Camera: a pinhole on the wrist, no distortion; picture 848 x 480 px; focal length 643.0 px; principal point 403.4 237.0 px. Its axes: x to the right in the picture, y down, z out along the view. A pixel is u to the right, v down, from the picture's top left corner.
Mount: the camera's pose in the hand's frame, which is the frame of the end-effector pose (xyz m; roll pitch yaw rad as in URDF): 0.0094 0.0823 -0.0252 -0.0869 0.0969 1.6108
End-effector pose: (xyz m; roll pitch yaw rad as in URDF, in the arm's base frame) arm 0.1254 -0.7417 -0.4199 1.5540 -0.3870 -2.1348
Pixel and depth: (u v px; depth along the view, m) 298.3 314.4 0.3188
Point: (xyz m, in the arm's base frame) -0.0808 -0.5222 -0.3824
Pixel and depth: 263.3 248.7 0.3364
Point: -0.1189 -0.5402 -0.3868
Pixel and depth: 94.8 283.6 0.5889
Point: -0.3591 -0.4138 -0.5746
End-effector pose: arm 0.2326 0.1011 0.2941 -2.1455 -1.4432 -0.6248
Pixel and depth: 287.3 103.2 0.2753
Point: 0.4980 0.1352 0.3128
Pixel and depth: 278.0 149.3 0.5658
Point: 0.7604 0.2736 0.2918
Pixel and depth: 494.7 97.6 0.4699
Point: 0.7211 0.0752 0.3074
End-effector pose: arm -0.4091 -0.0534 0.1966 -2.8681 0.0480 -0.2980
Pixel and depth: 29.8 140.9 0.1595
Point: -0.3845 -0.0264 0.0554
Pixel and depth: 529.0 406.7 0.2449
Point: -0.5214 -0.1109 -0.0394
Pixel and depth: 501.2 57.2 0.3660
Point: -0.3768 -0.1448 -0.1828
